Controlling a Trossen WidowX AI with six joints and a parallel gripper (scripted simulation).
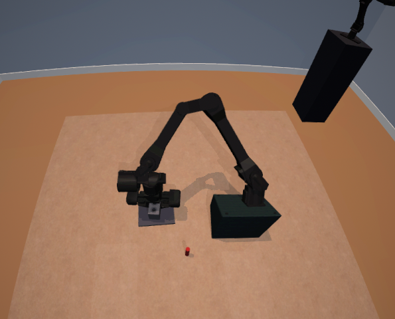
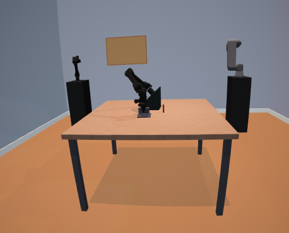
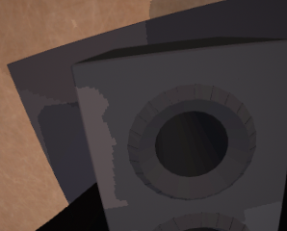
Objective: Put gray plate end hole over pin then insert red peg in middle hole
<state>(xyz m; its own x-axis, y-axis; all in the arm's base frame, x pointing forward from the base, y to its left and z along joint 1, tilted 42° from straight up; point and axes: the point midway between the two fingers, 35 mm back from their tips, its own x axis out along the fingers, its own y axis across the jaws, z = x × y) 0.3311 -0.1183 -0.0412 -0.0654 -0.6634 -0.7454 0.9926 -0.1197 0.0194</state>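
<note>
My gripper tip is now 20 mm to the right of the dark square base and 30 mm above it. The rest, counted from my gripper tip: gray plate (30 mm above); red peg (110 mm behind, 180 mm to the left).
</note>
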